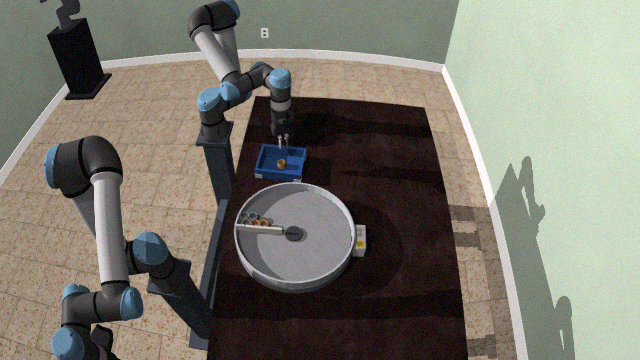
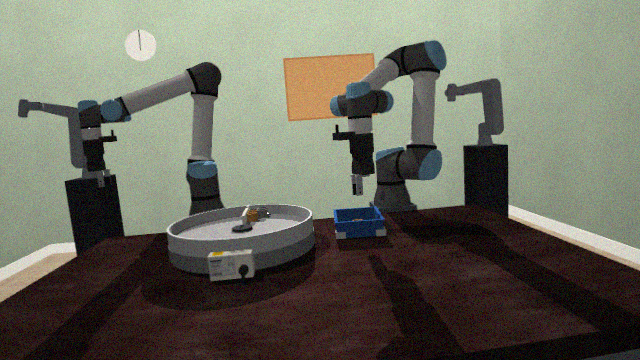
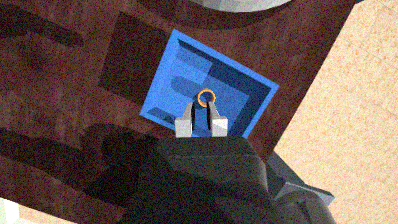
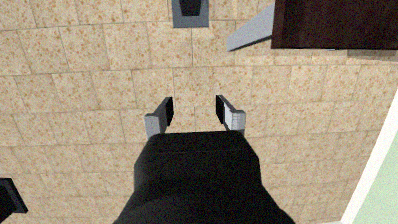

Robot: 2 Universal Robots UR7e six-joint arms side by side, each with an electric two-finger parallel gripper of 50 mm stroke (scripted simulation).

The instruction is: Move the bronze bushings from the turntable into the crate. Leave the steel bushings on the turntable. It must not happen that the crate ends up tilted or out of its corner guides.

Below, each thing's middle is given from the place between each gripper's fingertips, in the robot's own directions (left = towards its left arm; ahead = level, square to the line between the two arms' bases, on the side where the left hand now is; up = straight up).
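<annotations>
My left gripper [image 2: 357, 194]: 11 cm above the blue crate [image 1: 294, 158], 1 cm past it. By its middle, the crate nearer to my left gripper than to my right hand.
From my right hand [image 2: 105, 185], the blue crate: 34 cm ahead, 98 cm to the left, 16 cm below.
</annotations>
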